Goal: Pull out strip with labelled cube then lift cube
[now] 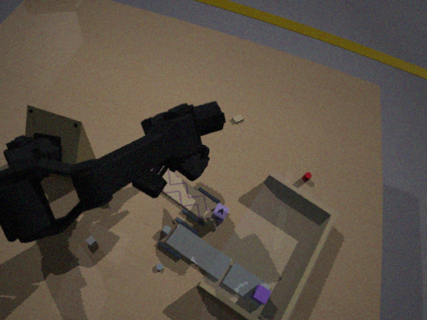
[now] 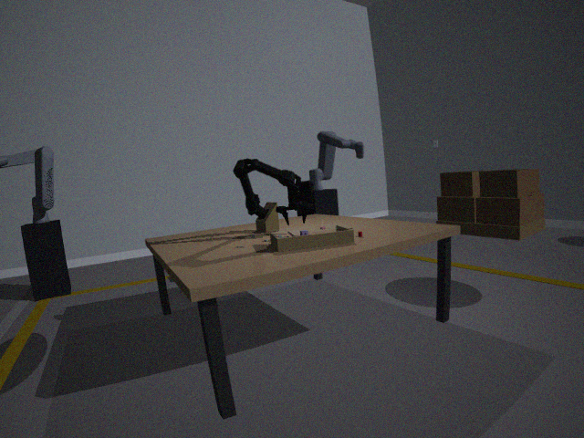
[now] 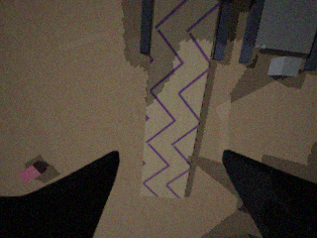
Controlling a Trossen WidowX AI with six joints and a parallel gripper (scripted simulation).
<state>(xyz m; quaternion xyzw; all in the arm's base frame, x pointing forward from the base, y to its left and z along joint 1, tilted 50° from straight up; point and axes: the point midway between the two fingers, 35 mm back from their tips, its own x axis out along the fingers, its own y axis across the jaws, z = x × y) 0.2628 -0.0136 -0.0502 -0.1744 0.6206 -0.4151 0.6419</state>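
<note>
The zigzag-patterned strip is 50 mm below my gripper tip, 40 mm ahead of it and 20 mm to the right of it. Also, from my gripper tip: grey disc 210 mm to the right, 50 mm below, 30 mm ahead; then pink block 170 mm to the left, 40 mm below; then red cylinder 360 mm ahead, 90 mm to the left, 40 mm below.
</note>
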